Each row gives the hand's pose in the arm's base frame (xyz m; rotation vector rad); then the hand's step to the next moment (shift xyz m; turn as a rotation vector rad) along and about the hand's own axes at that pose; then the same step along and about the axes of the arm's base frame.
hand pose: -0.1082 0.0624 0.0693 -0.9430 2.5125 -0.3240
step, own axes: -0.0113 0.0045 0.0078 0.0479 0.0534 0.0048
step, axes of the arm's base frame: 0.0088 0.0104 -0.0049 -0.0603 0.0072 -0.0385
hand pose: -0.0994 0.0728 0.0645 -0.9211 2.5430 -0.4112
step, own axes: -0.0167 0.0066 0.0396 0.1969 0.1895 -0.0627
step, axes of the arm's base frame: 0.0265 0.0105 -0.0328 -0.2697 0.0186 -0.0742
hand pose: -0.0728 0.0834 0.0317 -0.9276 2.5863 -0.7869
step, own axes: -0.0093 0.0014 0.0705 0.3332 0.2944 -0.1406
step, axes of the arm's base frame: 0.0365 -0.0211 -0.0573 -0.4581 0.0283 -0.0824
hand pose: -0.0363 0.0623 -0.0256 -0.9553 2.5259 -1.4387
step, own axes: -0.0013 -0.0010 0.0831 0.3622 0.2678 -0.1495
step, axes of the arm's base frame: 0.0315 -0.0619 -0.0456 -0.4719 0.0092 -0.0496
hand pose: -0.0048 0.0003 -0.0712 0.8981 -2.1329 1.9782
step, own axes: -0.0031 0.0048 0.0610 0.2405 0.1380 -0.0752
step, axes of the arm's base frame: 0.0195 -0.0561 -0.0149 -0.2869 -0.0158 -0.0016
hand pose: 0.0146 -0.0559 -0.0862 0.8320 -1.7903 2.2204
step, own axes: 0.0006 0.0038 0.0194 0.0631 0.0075 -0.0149
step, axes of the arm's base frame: 0.0038 -0.0194 -0.0005 -0.0605 -0.0011 0.0245
